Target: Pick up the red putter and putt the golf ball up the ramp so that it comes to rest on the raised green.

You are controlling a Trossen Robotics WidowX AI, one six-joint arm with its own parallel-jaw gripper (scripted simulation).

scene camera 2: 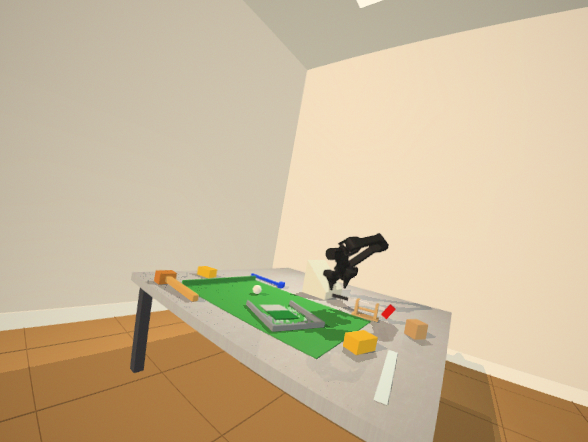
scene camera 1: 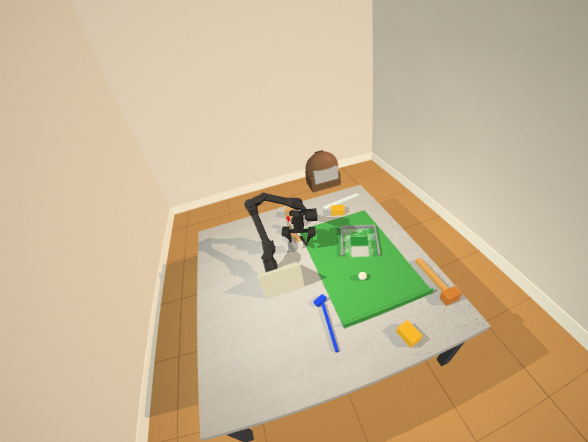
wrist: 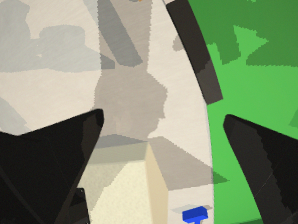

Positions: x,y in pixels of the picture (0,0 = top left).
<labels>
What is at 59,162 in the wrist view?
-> My gripper.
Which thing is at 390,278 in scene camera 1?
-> A green mat.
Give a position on a green mat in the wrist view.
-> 246,50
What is my gripper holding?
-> Nothing.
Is my gripper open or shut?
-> Open.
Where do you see a green mat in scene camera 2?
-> At 232,296
</labels>
